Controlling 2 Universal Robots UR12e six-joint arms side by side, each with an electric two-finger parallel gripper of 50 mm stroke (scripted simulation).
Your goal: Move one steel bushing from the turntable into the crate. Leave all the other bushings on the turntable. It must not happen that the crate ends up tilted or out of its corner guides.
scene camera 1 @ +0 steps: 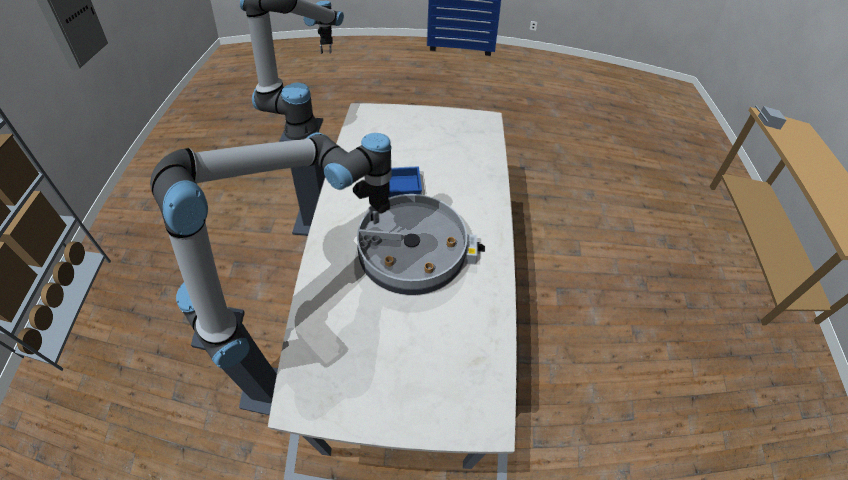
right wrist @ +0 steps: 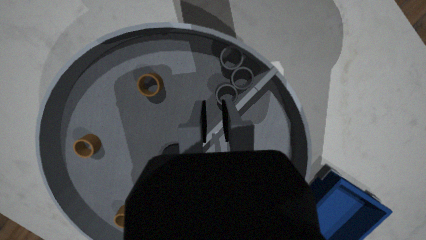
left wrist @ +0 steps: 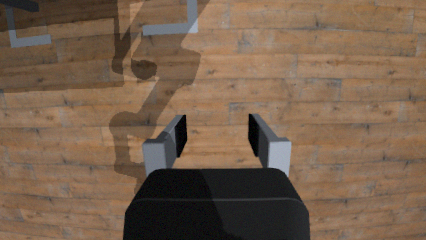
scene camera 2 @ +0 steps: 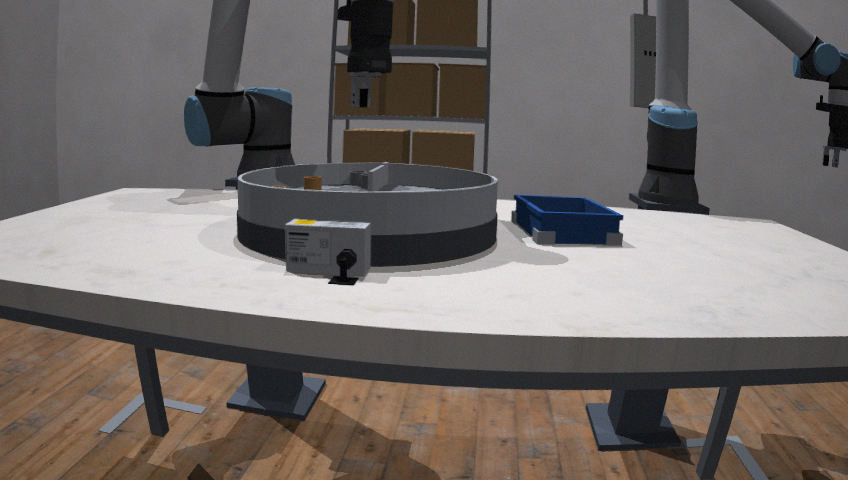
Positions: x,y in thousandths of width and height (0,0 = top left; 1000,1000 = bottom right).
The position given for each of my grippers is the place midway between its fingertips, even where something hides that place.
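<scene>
Blue crate (scene camera 2: 696,472) visible; in the left wrist view the crate is out of frame. My left gripper (left wrist: 511,531) is visible, as is my right gripper (scene camera 2: 425,224), (right wrist: 504,469).
</scene>
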